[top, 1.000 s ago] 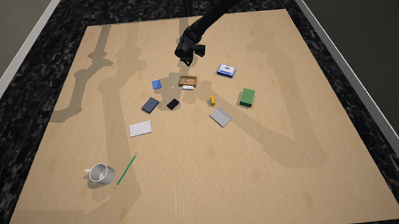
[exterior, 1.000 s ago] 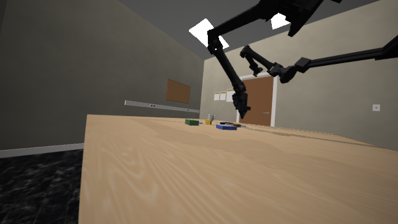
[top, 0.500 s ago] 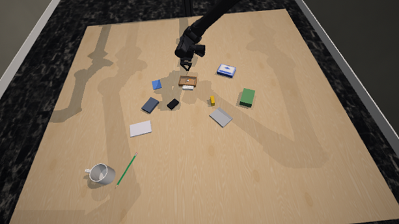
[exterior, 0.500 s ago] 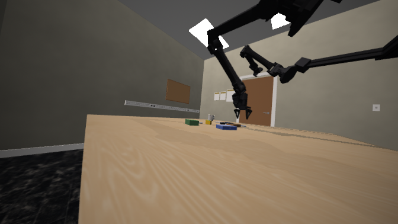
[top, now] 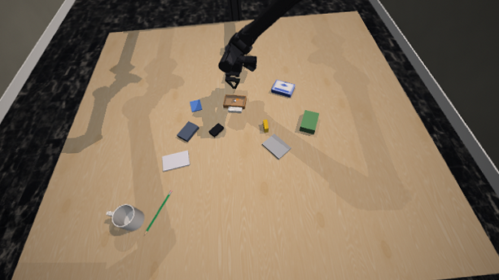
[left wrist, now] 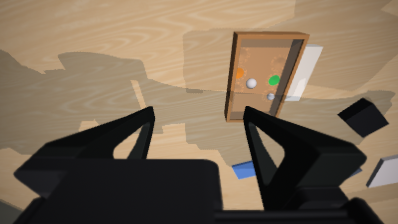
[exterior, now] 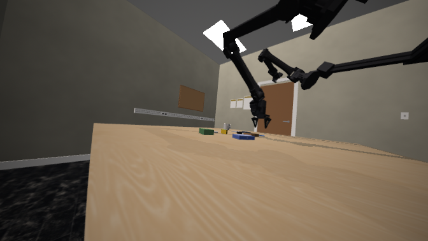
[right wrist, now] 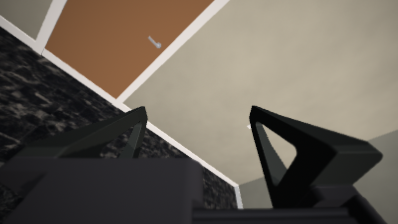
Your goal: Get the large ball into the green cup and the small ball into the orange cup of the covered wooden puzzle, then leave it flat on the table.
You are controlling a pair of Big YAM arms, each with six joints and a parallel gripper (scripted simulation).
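My left gripper is now 70 mm short of the covered wooden puzzle, 20 mm to the left of it and 70 mm above it. Round my left hand: black block 220 mm ahead, 130 mm to the right, 70 mm below; white block 120 mm ahead, 30 mm to the right, 70 mm below; yellow block 250 mm ahead, 100 mm to the left, 60 mm below.
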